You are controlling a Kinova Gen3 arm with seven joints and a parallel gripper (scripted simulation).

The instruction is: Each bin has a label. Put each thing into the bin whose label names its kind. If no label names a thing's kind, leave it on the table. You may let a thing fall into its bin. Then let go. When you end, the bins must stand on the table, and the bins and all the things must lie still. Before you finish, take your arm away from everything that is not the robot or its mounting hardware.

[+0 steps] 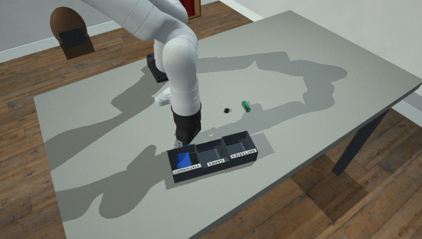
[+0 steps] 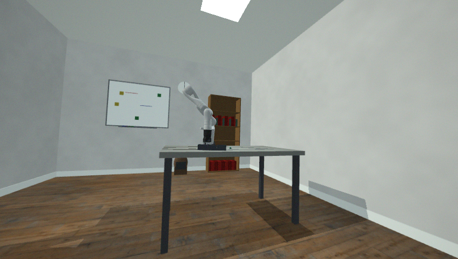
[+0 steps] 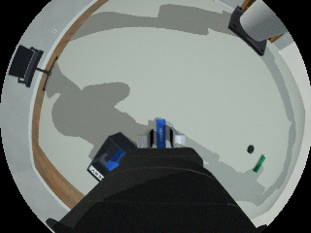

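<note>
Right now my hand is 1 cm above the blue battery. From my hand the other things lie so: blue block 6 cm ahead, 5 cm to the right; black piece 20 cm to the left, 2 cm below, 1 cm behind; small white thing 7 cm ahead, 4 cm to the right, 1 cm below.
</note>
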